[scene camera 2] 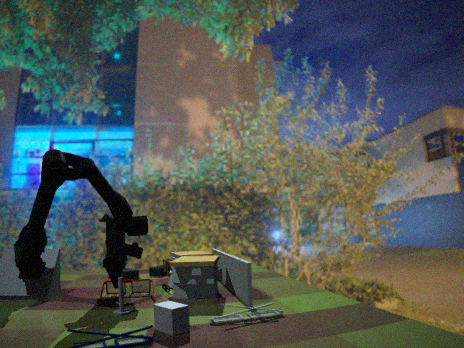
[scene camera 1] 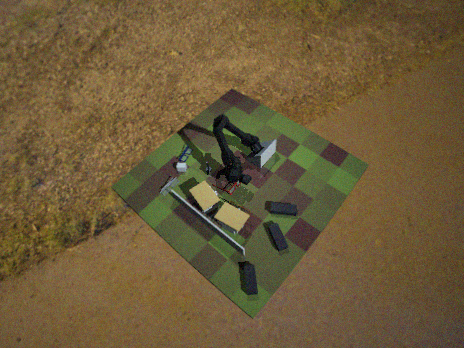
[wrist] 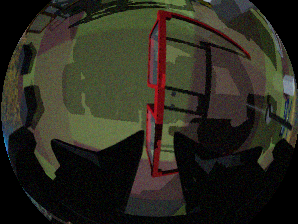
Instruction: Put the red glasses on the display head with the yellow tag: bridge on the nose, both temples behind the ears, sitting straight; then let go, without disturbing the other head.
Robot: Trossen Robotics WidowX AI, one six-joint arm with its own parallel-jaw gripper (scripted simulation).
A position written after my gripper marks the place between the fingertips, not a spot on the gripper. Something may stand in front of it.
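I can see my own gripper [scene camera 2: 116,287], and the same gripper [wrist: 159,135] shows there too.
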